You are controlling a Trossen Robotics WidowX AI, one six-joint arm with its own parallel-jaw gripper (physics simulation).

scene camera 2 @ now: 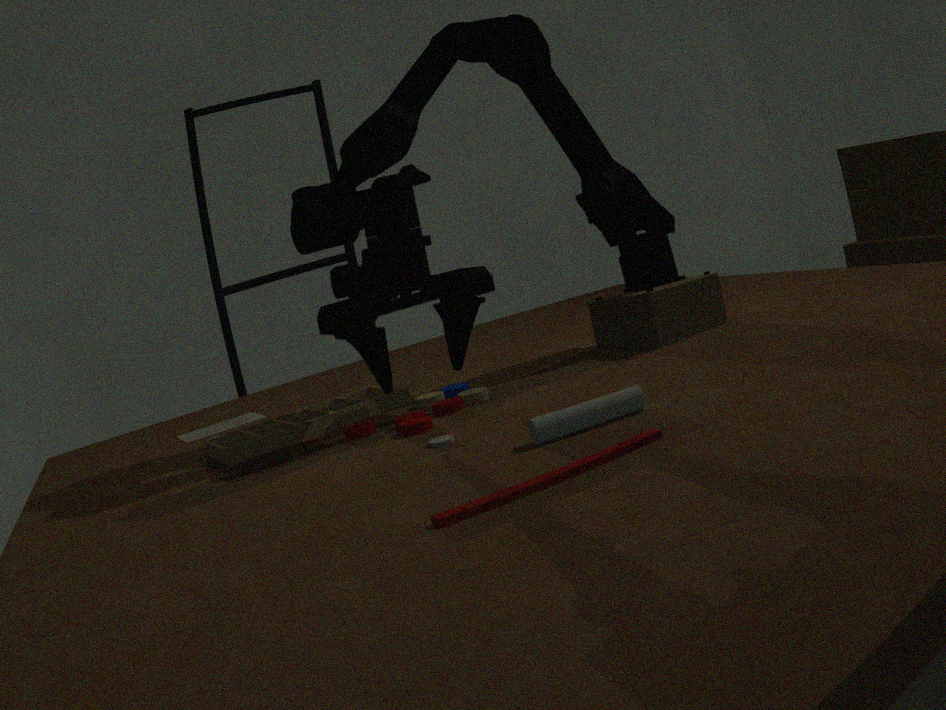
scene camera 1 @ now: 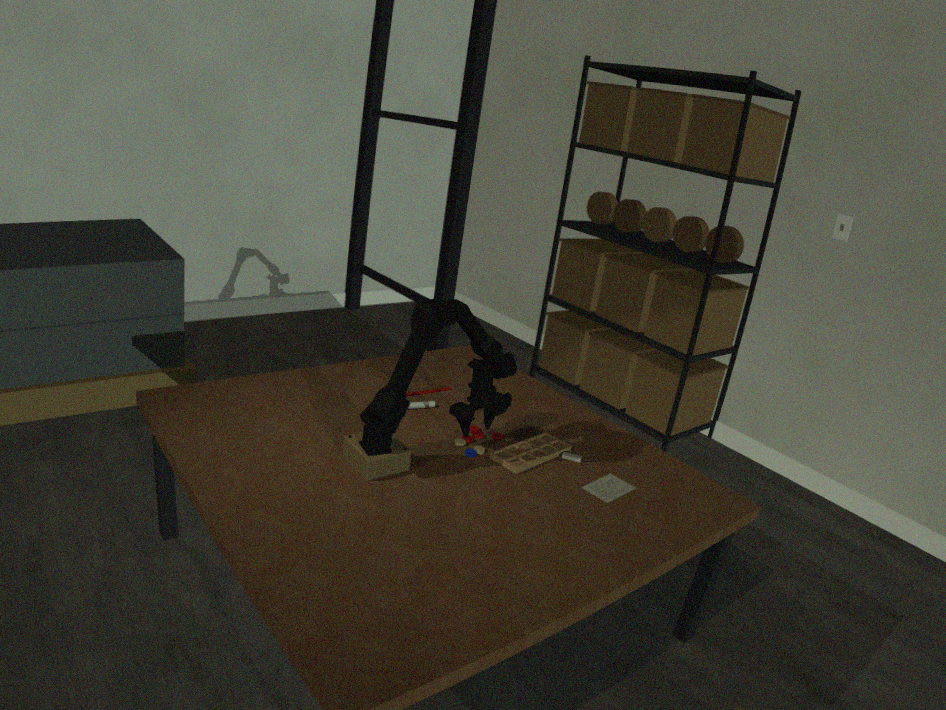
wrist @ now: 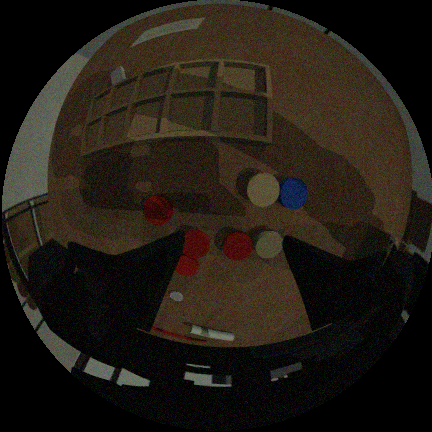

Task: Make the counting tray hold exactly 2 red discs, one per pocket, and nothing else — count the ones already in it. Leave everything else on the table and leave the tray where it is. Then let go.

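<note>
The wooden tray (scene camera 1: 518,468) (scene camera 2: 252,452) (wrist: 270,117) has two rows of pockets; no disc shows in them in the wrist view. Red discs lie on the table beside it: one (wrist: 158,210) stands apart, one (wrist: 196,244) is by the left fingertip with another red patch (wrist: 187,265) against it, and one (wrist: 237,245) is beside a pale disc (wrist: 269,244). Another pale disc (wrist: 263,190) lies beside the blue disc (scene camera 1: 470,452) (scene camera 2: 456,389) (wrist: 293,193). My gripper (scene camera 1: 478,431) (scene camera 2: 423,380) (wrist: 234,238) is open and empty, low above the discs.
A white marker (scene camera 1: 421,405) (scene camera 2: 586,414) (wrist: 212,333) and red pencil (scene camera 1: 429,392) (scene camera 2: 546,479) lie behind the discs. A small white piece (scene camera 2: 440,440) (wrist: 176,296) lies near them. A small pale block (scene camera 1: 570,457) (wrist: 118,75) and paper (scene camera 1: 609,487) are past the tray.
</note>
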